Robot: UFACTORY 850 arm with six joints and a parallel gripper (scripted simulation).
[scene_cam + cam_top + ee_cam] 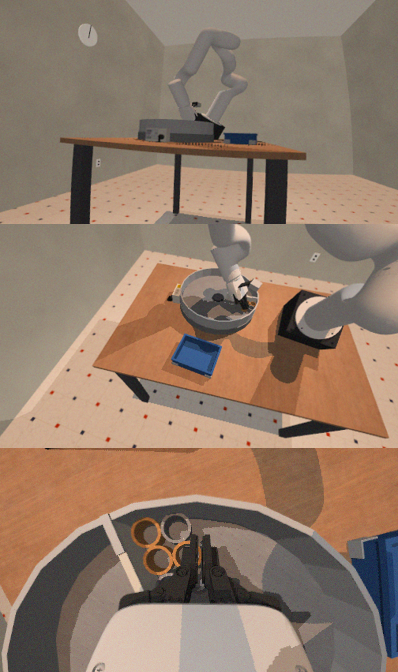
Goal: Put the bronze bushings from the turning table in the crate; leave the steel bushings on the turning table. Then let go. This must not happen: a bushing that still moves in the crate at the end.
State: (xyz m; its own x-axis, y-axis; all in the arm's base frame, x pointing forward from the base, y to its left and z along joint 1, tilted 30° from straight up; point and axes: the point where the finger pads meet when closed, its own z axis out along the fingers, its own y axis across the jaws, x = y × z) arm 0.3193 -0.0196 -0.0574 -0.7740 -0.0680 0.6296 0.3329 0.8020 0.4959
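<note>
The blue crate is 16 cm ahead of my hand, 31 cm to the left of it and 7 cm below it. The rest, counted from my hand: grey turning table 14 cm ahead, 5 cm to the right, 4 cm below.
</note>
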